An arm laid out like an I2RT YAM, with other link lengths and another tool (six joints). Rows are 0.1 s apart.
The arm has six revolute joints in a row. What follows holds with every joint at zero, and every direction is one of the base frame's. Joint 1 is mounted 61.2 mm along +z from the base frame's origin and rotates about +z. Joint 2 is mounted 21.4 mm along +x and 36.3 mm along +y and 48.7 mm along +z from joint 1 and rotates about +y. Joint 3 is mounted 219.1 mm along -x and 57.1 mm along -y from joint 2 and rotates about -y. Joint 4 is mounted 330.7 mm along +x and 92.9 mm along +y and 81 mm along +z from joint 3 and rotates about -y. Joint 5 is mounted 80.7 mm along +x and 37 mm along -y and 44.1 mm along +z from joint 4 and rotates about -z. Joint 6 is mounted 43.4 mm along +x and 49.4 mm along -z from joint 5 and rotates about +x. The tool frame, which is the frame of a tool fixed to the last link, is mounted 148 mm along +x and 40 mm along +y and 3 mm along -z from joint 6; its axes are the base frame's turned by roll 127.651, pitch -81.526 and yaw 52.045 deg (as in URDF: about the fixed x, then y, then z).
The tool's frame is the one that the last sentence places.
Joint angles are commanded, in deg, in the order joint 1, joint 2, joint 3, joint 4, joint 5, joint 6. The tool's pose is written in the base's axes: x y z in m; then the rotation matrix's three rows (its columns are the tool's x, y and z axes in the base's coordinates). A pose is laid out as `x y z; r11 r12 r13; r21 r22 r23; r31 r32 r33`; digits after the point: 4 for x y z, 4 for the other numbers.
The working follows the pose.
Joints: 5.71, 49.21, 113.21, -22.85, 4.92, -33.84
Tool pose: 0.1707 0.0674 0.7662; -0.4497 -0.3991 0.7991; 0.5954 -0.8008 -0.0649; 0.6658 0.4465 0.5977
Where each joint sits with the arm in this pose, in the base's axes (m; each line is computed from the numbers above, not from the rounded line before):
joint 1: 0.0000 0.0000 0.0612
joint 2: 0.0177 0.0382 0.1099
joint 3: -0.1191 -0.0328 0.2758
joint 4: -0.0565 0.0668 0.6085
joint 5: -0.0212 0.0332 0.6948
joint 6: 0.0439 0.0359 0.6861
the tool: 0.1707 0.0674 0.7662

